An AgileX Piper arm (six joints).
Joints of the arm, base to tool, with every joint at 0 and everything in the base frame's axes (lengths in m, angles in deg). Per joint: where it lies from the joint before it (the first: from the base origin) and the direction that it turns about. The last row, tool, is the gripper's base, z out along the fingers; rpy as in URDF.
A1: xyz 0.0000 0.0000 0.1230 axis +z
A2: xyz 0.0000 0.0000 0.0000 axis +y
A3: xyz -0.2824 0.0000 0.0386 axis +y
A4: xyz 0.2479 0.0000 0.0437 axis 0.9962 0 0.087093
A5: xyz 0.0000 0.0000 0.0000 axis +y
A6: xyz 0.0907 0.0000 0.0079 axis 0.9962 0 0.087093
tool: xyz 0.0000 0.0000 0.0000 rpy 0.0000 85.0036 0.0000
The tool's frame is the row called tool.
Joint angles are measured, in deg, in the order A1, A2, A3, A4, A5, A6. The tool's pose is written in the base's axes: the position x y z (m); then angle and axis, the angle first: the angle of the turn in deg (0 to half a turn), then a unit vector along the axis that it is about. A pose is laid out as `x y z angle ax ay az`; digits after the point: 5 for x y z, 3 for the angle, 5 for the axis.
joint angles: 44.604, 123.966, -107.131, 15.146, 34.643, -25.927
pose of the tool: 0.34845 0.36267 0.24140 139.662 -0.50284 0.84566 0.17892
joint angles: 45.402, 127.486, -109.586, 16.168, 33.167, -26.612
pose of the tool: 0.35200 0.37674 0.22532 139.451 -0.50612 0.84222 0.18579
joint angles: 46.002, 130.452, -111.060, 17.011, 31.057, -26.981
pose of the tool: 0.35500 0.38743 0.20885 139.012 -0.50524 0.84157 0.19103
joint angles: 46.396, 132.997, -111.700, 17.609, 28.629, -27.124
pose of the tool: 0.35780 0.39483 0.19154 138.605 -0.50174 0.84312 0.19343
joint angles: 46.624, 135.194, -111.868, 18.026, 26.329, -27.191
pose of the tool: 0.36031 0.39954 0.17446 138.381 -0.49756 0.84560 0.19340
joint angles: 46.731, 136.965, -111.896, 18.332, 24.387, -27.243
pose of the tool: 0.36250 0.40236 0.16006 138.191 -0.49363 0.84811 0.19245
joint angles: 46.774, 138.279, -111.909, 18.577, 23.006, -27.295
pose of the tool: 0.36411 0.40395 0.14920 138.106 -0.49053 0.85013 0.19145
